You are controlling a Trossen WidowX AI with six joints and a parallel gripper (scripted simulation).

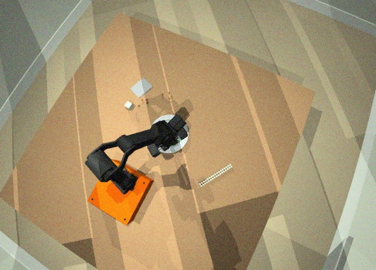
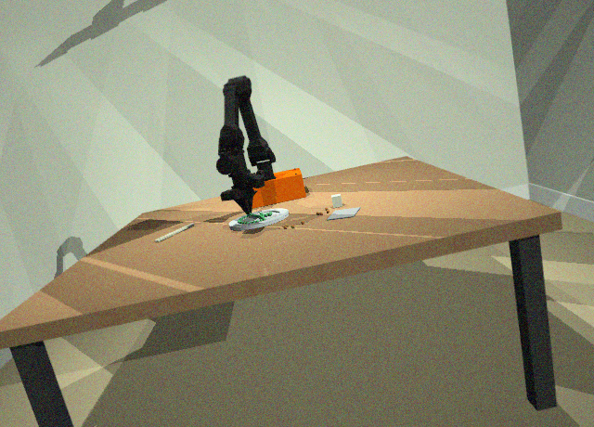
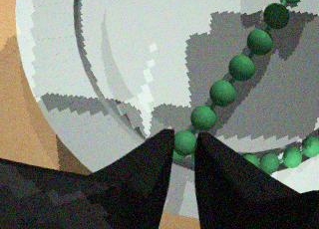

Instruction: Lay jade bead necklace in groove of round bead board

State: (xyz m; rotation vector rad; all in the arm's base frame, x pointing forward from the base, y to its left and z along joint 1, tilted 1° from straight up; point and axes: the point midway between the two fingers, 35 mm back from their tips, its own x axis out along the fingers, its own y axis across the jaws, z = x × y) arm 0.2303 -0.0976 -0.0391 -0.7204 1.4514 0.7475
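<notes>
The round bead board lies 5 cm ahead of my gripper tip, 3 cm to the left of it and 1 cm below it. Also, from my gripper tip: grey flat plate: 27 cm to the left, 24 cm ahead, 2 cm below; small white cube: 28 cm to the left, 11 cm ahead.
</notes>
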